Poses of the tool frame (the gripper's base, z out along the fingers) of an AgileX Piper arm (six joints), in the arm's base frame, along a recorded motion.
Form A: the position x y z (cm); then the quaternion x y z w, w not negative.
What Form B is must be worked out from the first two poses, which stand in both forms.
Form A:
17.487 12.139 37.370 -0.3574 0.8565 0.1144 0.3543
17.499 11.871 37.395 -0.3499 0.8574 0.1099 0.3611
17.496 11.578 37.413 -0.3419 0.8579 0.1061 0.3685
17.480 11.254 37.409 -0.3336 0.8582 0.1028 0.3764
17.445 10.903 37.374 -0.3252 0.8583 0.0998 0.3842
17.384 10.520 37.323 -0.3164 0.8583 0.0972 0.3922
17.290 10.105 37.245 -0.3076 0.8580 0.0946 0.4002
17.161 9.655 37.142 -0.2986 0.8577 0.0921 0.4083
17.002 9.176 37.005 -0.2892 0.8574 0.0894 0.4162
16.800 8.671 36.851 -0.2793 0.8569 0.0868 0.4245
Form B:
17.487 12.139 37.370 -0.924 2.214 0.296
17.499 11.871 37.395 -0.902 2.209 0.283
17.496 11.578 37.413 -0.878 2.203 0.272
17.480 11.254 37.409 -0.853 2.195 0.263
17.445 10.903 37.374 -0.829 2.187 0.254
17.384 10.520 37.323 -0.803 2.179 0.247
17.290 10.105 37.245 -0.778 2.170 0.239
17.161 9.655 37.142 -0.752 2.161 0.232
17.002 9.176 37.005 -0.726 2.153 0.224
16.800 8.671 36.851 -0.699 2.143 0.217

